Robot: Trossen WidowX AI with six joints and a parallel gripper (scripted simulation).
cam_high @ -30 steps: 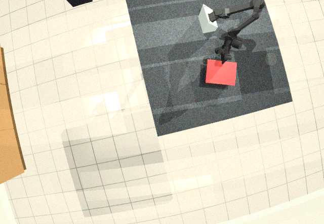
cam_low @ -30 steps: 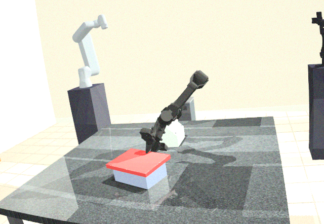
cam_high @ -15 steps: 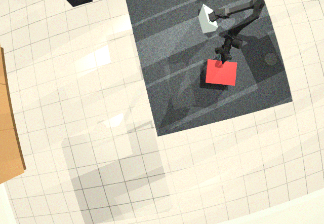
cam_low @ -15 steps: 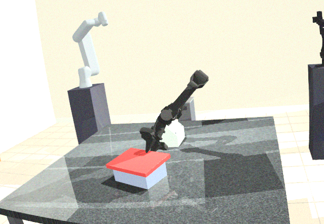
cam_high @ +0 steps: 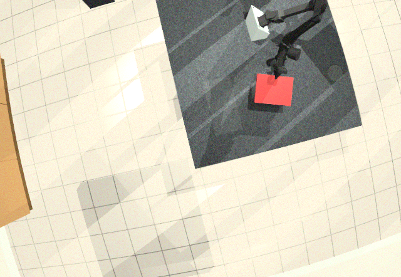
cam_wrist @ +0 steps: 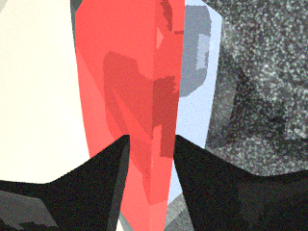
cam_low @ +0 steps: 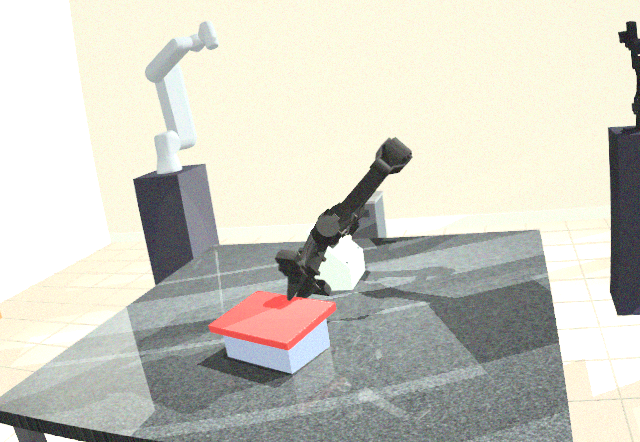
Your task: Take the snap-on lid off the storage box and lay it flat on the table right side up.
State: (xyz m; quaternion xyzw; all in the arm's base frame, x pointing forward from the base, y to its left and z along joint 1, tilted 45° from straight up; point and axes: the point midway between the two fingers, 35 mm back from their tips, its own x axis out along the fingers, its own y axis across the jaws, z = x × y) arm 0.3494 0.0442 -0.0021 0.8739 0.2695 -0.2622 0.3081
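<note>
The red lid is 80 mm ahead of my gripper tip and 20 mm to the right of it. The rest, counted from my gripper tip: storage box: 70 mm ahead, 50 mm below, 20 mm to the right.
</note>
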